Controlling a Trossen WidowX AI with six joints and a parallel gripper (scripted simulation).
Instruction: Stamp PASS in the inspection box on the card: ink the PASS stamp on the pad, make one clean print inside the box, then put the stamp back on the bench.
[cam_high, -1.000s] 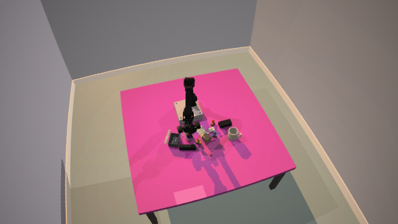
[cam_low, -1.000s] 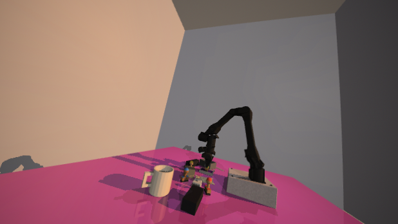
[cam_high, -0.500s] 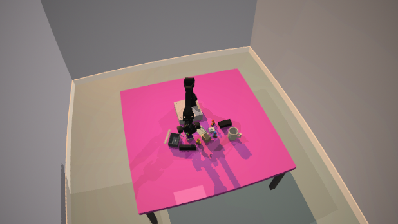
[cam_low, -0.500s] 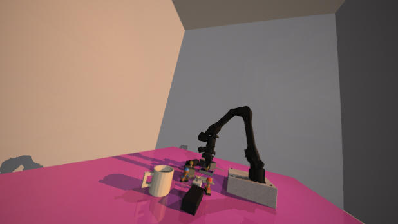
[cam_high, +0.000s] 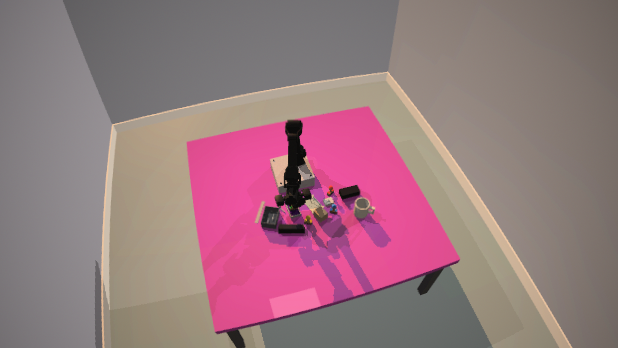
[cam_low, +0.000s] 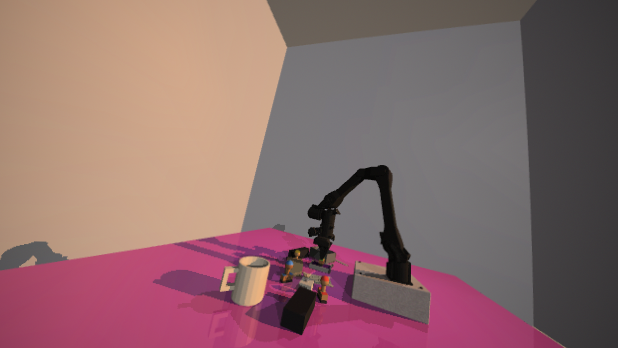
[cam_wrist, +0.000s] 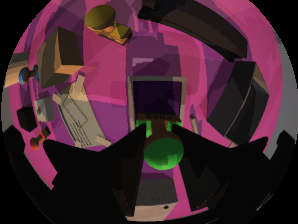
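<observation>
My gripper tip is 30 mm above the purple ink pad. Round my gripper tip: yellow-knobbed stamp: 100 mm ahead, 50 mm to the left, 20 mm below; then white card: 120 mm to the left, 40 mm below, 10 mm behind; then green-knobbed stamp: right at my gripper tip.
</observation>
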